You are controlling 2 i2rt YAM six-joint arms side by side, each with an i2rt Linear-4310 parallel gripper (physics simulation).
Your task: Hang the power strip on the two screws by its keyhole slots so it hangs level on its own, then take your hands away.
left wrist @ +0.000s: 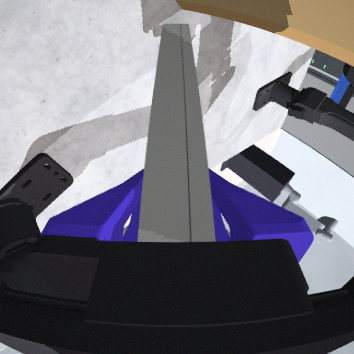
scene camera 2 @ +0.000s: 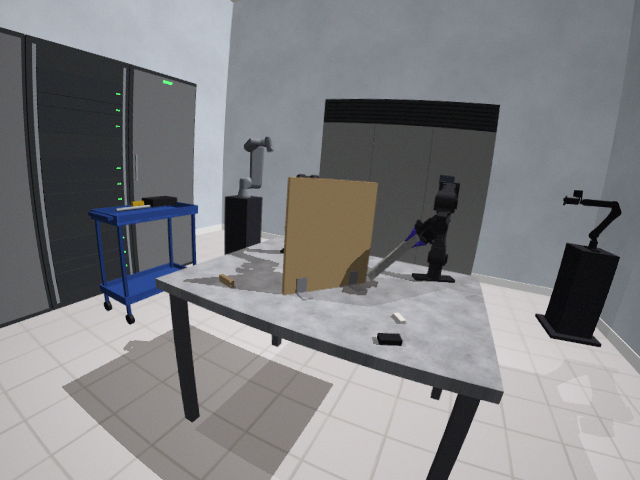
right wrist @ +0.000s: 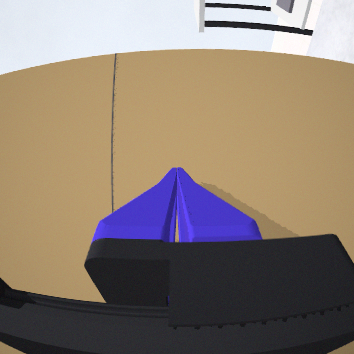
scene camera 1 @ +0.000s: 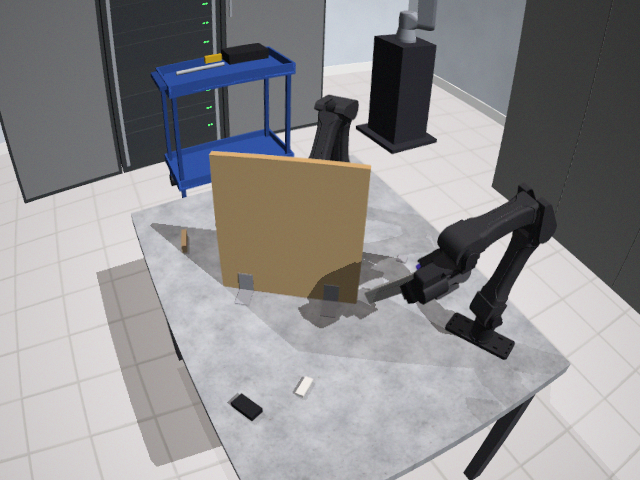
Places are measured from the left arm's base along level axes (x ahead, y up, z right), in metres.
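Pixels of known places: left gripper, fingertip midpoint: (left wrist: pixel 175 176) (scene camera 2: pixel 407 244); right gripper, fingertip midpoint: (scene camera 2: pixel 306 235) (right wrist: pixel 176 175) (scene camera 1: pixel 250 224); left arm's base, link origin: (left wrist: pixel 7 211) (scene camera 2: pixel 433 278) (scene camera 1: pixel 480 337); right arm's base, link origin: (left wrist: pixel 272 88).
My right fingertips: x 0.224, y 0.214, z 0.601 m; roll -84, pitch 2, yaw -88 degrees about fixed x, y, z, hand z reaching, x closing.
Observation:
For each thing: its top centre in the pictures, then the offset to it from my right fingertips.
- upright tan board, top centre: (scene camera 1: pixel 287 158) (scene camera 2: pixel 336 179) dx -0.039, dy +0.206, dz -0.092 m
- wooden block, top centre: (scene camera 1: pixel 183 237) (scene camera 2: pixel 226 277) dx +0.012, dy -0.186, dz +0.294 m
- white block, top centre: (scene camera 1: pixel 304 385) (scene camera 2: pixel 399 316) dx +0.186, dy -0.203, dz -0.328 m
- black block, top centre: (scene camera 1: pixel 246 405) (scene camera 2: pixel 390 336) dx +0.320, dy -0.197, dz -0.266 m
The power strip, a long grey bar (scene camera 1: pixel 387 290) (scene camera 2: pixel 390 258) (left wrist: pixel 172 125), is tilted, its far end low near the board's lower edge; whether they touch is unclear. My left gripper (scene camera 2: pixel 409 242) (left wrist: pixel 175 176) is shut on its near end. The upright tan board (scene camera 1: pixel 289 222) (scene camera 2: pixel 325 232) (left wrist: pixel 320 25) (right wrist: pixel 250 125) stands on the table. My right gripper (right wrist: pixel 176 175) is shut and empty, in front of the board's face in the right wrist view; the board hides it in scene camera 1. The screws and the strip's keyhole slots do not show. A thin dark line runs on the board at the fingers' left.
Metal brackets (scene camera 1: pixel 245 281) (scene camera 1: pixel 330 292) stand at the board's foot. A wooden block (scene camera 1: pixel 184 240) (scene camera 2: pixel 226 280), a white block (scene camera 1: pixel 303 386) (scene camera 2: pixel 398 318) and a black block (scene camera 1: pixel 247 406) (scene camera 2: pixel 389 339) lie on the table. A blue cart (scene camera 1: pixel 175 124) stands behind the table.

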